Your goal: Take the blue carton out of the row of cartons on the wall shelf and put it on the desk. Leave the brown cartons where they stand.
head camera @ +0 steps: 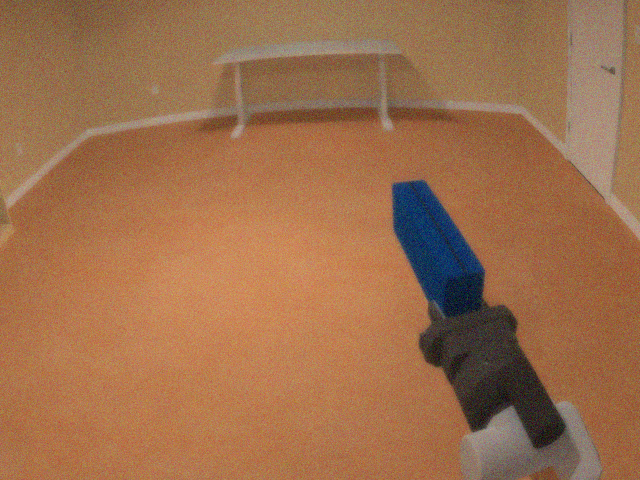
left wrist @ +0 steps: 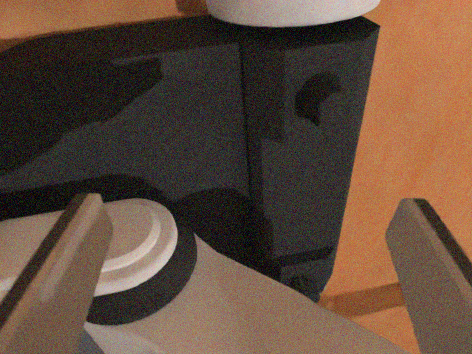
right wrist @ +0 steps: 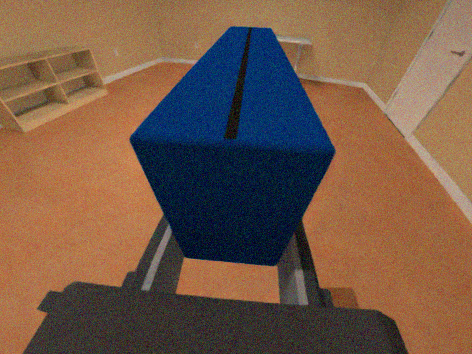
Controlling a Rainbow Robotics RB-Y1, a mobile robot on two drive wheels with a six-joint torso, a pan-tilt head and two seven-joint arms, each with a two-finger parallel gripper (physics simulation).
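Places are measured from the robot's base along level axes (x back, y left, z down), in metres.
Pixels of known places: left gripper, fingertip midpoint: (left wrist: pixel 248 214); right gripper, fingertip midpoint: (head camera: pixel 453 301) (right wrist: pixel 235 195).
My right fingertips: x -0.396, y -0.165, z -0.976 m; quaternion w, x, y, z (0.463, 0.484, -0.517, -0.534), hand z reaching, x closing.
Observation:
Behind a point stands the place of what it marks.
The blue carton (head camera: pixel 436 242) {x -0.431, y -0.145, z -1.042 m} (right wrist: pixel 232 195) {x -0.359, y -0.168, z -1.021 m} is upright with a dark line along its top. My right gripper (head camera: pixel 457 310) {x -0.396, y -0.165, z -0.976 m} (right wrist: pixel 232 250) is shut on it and holds it in the air over the orange floor. The desk (head camera: pixel 310 50) {x -4.191, y -0.041, z -0.720 m} (right wrist: pixel 295 41) {x -4.054, y -0.503, z -0.718 m} is white with two legs and stands far off against the back wall; in the right wrist view the carton hides much of it. My left gripper (left wrist: pixel 248 214) {x 0.119, y 0.252, z -0.434 m} is open, with its fingers wide apart and no object between them, beside the robot's own dark base. The wall shelf and the brown cartons do not show.
A wooden shelf unit (right wrist: pixel 61 86) {x -2.177, y 2.279, z -0.294 m} stands along the wall at the left in the right wrist view. A white door (head camera: pixel 594 82) {x -2.973, y -2.021, z -0.771 m} (right wrist: pixel 434 65) {x -2.979, y -2.022, z -0.764 m} is at the right. The orange floor (head camera: pixel 232 258) {x -2.216, y 0.420, z 0.000 m} stretches between the carton and the desk.

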